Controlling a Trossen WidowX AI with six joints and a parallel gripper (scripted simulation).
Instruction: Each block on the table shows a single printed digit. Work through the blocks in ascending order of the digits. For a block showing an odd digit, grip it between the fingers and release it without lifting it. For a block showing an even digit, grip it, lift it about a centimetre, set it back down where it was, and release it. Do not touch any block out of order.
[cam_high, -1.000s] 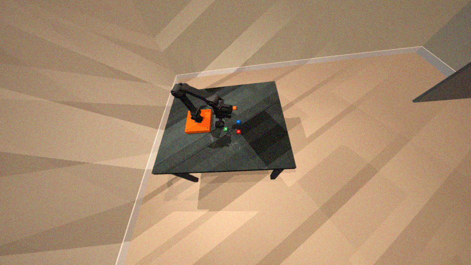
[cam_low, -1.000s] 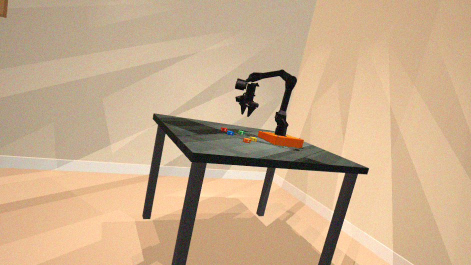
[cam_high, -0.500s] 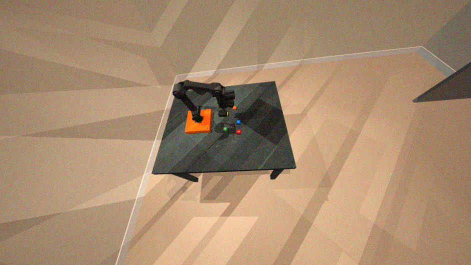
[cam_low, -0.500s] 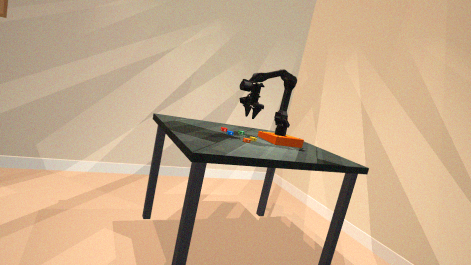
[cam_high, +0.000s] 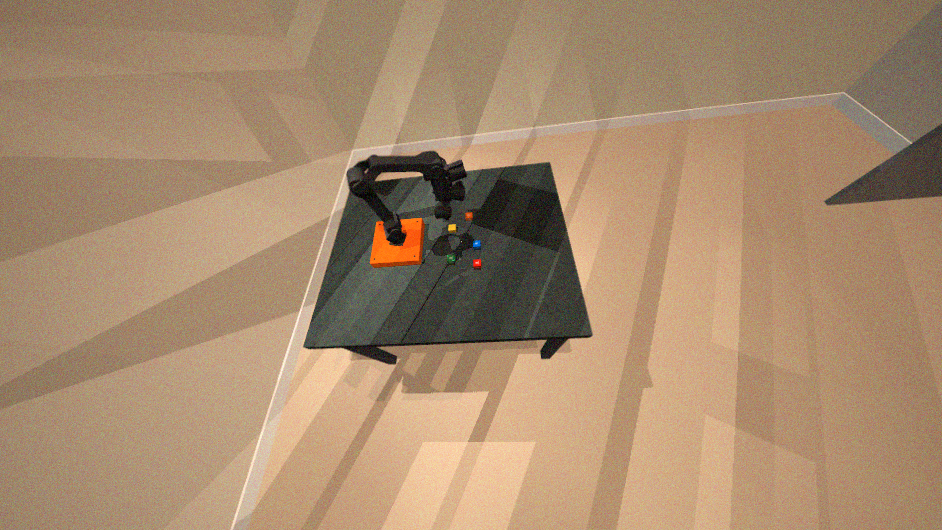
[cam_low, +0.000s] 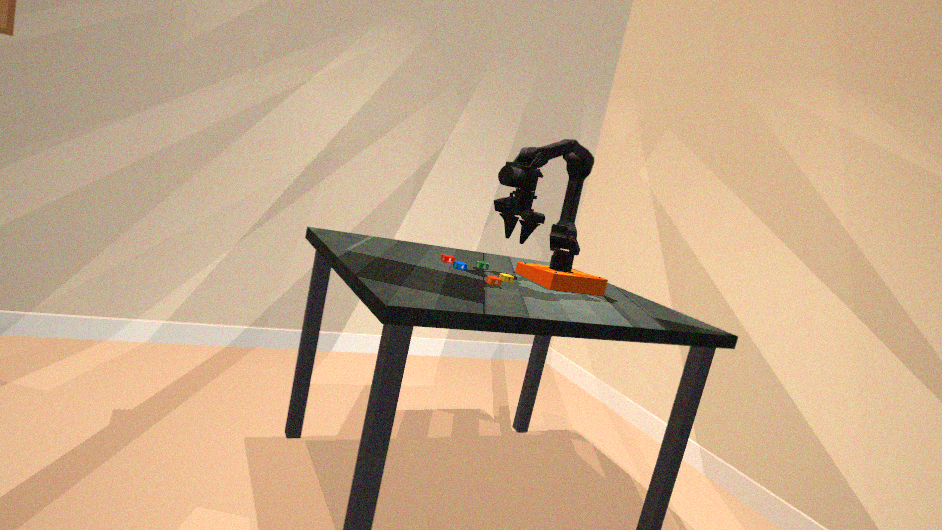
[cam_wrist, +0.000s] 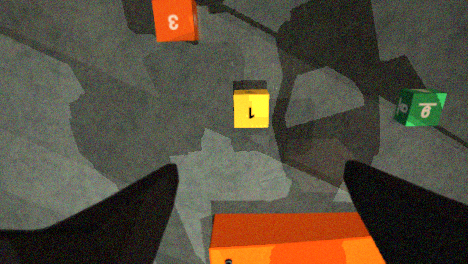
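The yellow block is 120 mm below my gripper tip. From my gripper tip the other things lie so: orange block 120 mm below, 80 mm to the left, 60 mm ahead; then blue block 130 mm ahead, 120 mm below, 80 mm to the right; then green block 160 mm to the right, 120 mm below, 30 mm ahead.
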